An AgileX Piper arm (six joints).
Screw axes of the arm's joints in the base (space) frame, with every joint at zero. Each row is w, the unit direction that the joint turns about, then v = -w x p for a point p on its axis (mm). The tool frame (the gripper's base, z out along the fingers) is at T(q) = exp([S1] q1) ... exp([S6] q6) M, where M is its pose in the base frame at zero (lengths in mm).
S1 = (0, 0, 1, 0.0, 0.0, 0.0)
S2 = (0, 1, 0, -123.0, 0.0, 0.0)
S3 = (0, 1, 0, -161.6, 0.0, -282.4)
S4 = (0.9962, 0, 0.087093, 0.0, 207.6, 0.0)
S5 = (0, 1, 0, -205.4, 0.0, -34.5)
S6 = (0.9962, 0, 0.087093, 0.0, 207.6, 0.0)
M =
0.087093 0 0.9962 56.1
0 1 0 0.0
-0.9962 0 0.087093 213.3
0 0 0 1
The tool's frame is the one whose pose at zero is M.
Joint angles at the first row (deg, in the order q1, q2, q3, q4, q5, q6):
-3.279, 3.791, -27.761, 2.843, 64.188, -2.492
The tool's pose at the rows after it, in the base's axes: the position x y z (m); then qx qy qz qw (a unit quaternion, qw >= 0):
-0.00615 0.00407 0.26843 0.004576 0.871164 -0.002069 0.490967
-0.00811 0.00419 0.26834 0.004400 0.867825 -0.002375 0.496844
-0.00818 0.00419 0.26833 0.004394 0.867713 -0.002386 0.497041
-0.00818 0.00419 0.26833 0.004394 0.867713 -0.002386 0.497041
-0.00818 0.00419 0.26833 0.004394 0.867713 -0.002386 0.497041
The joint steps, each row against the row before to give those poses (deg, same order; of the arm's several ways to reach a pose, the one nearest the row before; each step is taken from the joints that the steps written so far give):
0.002, -3.981, 0.001, -0.244, 0.001, 0.002
-0.006, -0.773, -0.002, 0.005, 0.000, -0.005
0.003, -0.027, 0.001, -0.003, 0.000, 0.003
0.000, 0.000, 0.000, 0.000, 0.000, 0.000
0.000, 0.000, 0.000, 0.000, 0.000, 0.000

